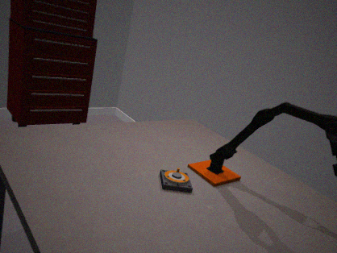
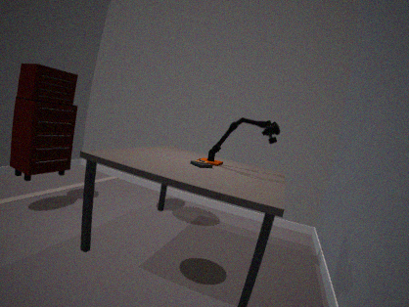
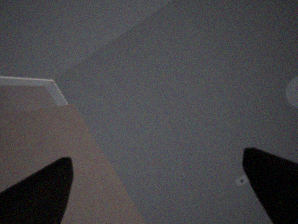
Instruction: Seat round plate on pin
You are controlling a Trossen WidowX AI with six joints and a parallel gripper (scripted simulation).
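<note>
Now: gripper tip 500 mm to the left of the round plate, 320 mm above it and 110 mm short of it. Round my gripper tip: base (480 mm to the right, 330 mm below, 130 mm ahead).
</note>
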